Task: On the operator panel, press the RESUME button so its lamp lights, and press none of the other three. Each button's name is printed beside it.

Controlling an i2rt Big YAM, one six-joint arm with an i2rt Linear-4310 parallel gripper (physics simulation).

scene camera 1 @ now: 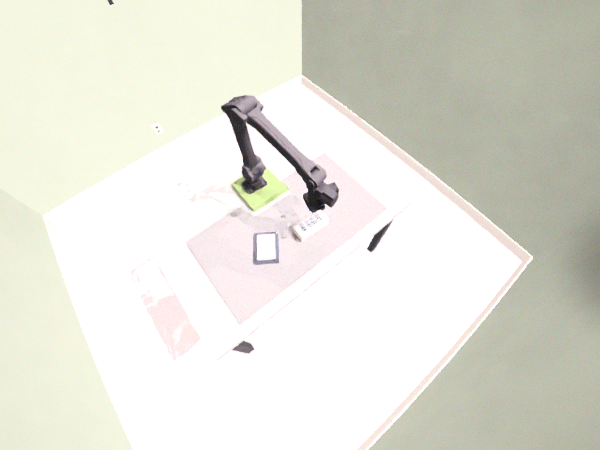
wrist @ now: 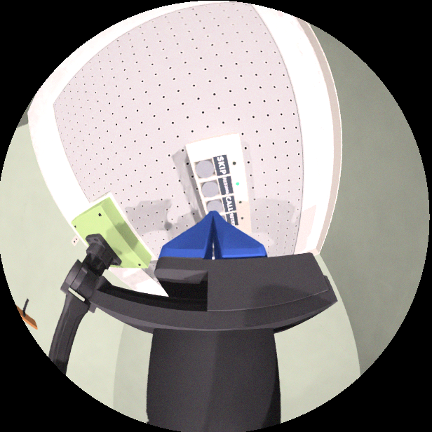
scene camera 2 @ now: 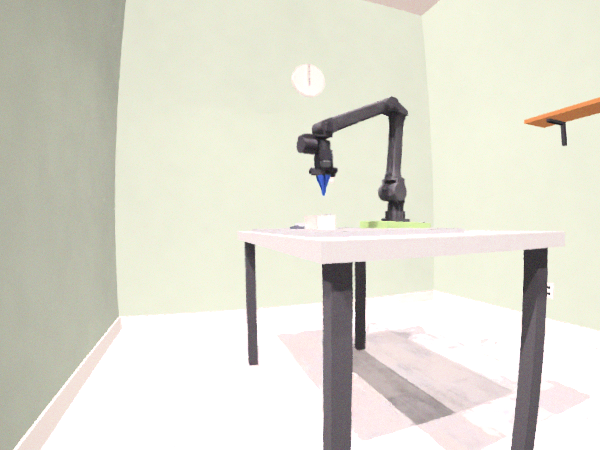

In view: the gripper (wrist: 212, 216) and a white operator panel (wrist: 224, 150).
